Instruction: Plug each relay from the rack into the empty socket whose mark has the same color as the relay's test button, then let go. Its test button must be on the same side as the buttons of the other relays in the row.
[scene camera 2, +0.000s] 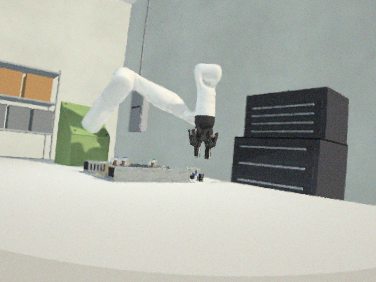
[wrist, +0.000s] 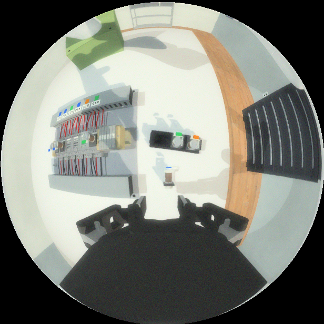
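Seen in the pictures: gripper, fingertip midpoint: (scene camera 2: 202, 158); arm's base, link origin: (scene camera 2: 90, 125).
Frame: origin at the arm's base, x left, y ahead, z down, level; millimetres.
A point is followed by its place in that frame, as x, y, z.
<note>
My gripper (scene camera 2: 202, 154) {405, 405, 100} (wrist: 161, 201) is partly open and empty, above the table. A relay (wrist: 169, 177) with a blue test button lies on its side on the table, ahead of the fingers in the wrist view. The black rack (wrist: 159, 140) holds a relay with a green button (wrist: 178, 141) and one with an orange button (wrist: 194, 144); its left position is empty. The socket row on the panel (wrist: 131, 158) has colored marks: blue, blue, green, blue, orange, green from the left. A relay (wrist: 92, 138) with a green button and relays (wrist: 61, 145) at the far left, near blue buttons, stand in the row.
Grey wire ducts (wrist: 95, 186) (scene camera 2: 150, 174) {191, 498, 164} border the panel. Red and black wires (wrist: 90, 167) run to the sockets. A beige block (wrist: 111, 137) sits at the row's right end. A green bin (scene camera 2: 82, 137) {-30, 64, 59} (wrist: 97, 47) and dark drawer cabinets (scene camera 2: 280, 162) (wrist: 280, 135) stand farther away.
</note>
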